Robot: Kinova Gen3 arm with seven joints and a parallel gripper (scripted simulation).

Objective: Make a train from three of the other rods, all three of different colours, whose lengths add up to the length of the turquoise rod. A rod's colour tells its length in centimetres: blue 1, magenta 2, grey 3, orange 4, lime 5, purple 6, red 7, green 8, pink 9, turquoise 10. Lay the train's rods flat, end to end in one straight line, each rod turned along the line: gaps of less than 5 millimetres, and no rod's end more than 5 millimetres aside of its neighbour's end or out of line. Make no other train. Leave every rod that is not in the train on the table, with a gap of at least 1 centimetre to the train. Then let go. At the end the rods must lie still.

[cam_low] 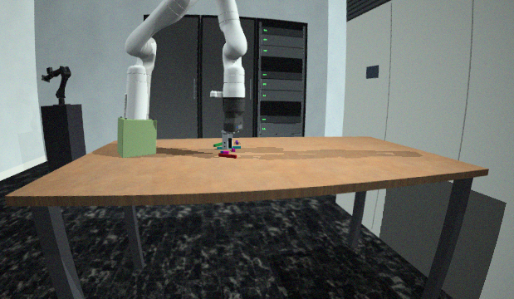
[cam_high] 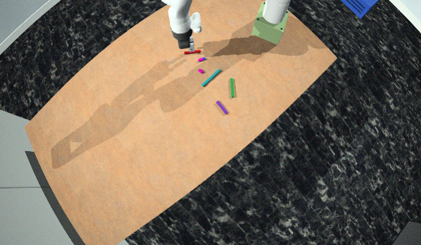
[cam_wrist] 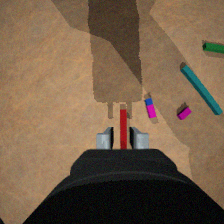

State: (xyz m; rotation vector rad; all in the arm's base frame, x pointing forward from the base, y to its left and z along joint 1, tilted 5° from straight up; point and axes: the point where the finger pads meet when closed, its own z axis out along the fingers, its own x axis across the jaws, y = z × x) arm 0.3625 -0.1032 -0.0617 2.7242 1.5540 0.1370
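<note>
The red rod lies 5 cm below my hand. Also, from my hand: turquoise rod (1 cm ahead, 15 cm to the left, 5 cm below); then blue rod (2 cm behind, 6 cm to the left, 5 cm below); then green rod (3 cm behind, 24 cm to the left, 5 cm below).
</note>
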